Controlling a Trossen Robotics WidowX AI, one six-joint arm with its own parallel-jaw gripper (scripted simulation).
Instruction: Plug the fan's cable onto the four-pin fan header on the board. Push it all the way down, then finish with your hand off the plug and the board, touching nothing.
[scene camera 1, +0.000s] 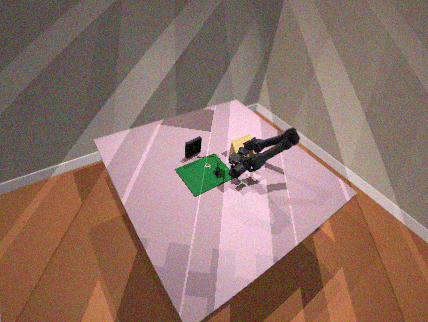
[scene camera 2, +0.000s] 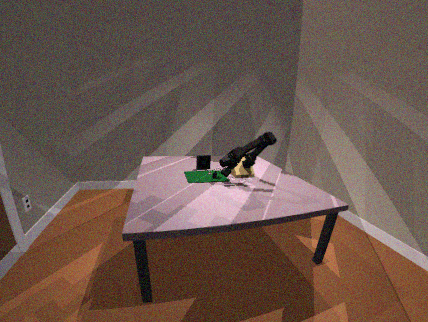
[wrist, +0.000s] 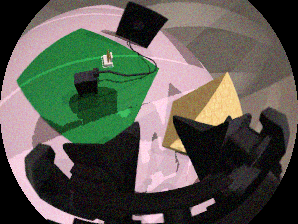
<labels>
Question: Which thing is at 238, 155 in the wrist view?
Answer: My gripper.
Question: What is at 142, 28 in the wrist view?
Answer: A black fan.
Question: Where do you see a green board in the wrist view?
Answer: At 47, 82
</labels>
